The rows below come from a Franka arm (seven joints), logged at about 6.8 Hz.
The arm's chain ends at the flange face. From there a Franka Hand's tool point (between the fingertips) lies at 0.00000 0.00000 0.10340 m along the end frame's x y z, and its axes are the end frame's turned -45 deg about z.
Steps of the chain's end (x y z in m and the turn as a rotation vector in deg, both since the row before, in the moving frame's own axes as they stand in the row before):
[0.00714 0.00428 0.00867 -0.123 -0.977 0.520]
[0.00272 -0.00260 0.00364 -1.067 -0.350 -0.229]
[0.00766 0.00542 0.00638 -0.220 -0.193 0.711]
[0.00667 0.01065 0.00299 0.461 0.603 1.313]
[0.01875 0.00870 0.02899 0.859 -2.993 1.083]
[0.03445 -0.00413 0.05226 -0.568 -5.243 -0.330]
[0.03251 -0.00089 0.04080 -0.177 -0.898 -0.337]
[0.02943 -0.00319 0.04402 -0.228 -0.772 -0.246]
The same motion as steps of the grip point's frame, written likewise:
[0.00062 0.00698 0.00865 0.604 -0.778 0.520]
[0.00196 0.00100 0.00362 -0.507 -1.002 -0.229]
[0.00106 0.00928 0.00638 -0.019 -0.292 0.711]
[-0.00146 0.01244 0.00298 -0.100 0.752 1.313]
[0.00443 0.01447 0.02884 2.724 -1.509 1.083]
[0.01986 0.01550 0.05182 3.306 -4.109 -0.330]
[0.02224 0.02144 0.04079 0.510 -0.760 -0.337]
[0.02179 0.01786 0.04401 0.385 -0.707 -0.246]

